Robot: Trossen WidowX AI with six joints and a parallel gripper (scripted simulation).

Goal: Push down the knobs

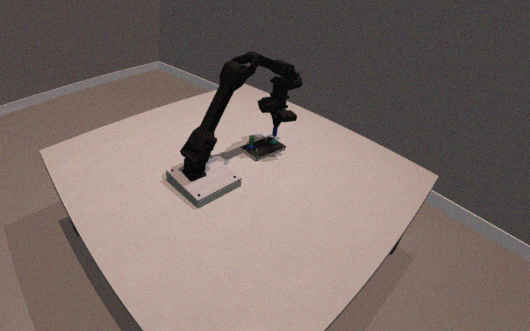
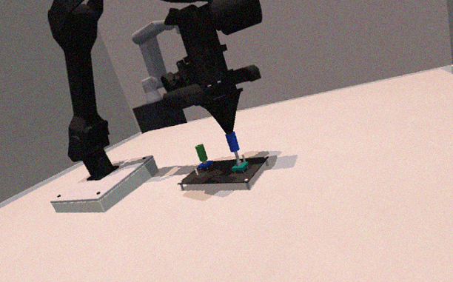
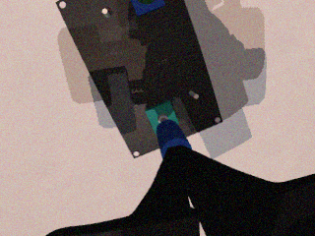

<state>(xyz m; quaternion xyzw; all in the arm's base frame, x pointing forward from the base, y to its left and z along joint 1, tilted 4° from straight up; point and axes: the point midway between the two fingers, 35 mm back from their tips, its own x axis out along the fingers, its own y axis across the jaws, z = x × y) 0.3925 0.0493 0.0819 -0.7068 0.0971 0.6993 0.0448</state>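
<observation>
Now: gripper tip 20 mm above the blue knob. Also, from my gripper tip: green knob: 100 mm behind, 40 mm below, 20 mm to the left.
</observation>
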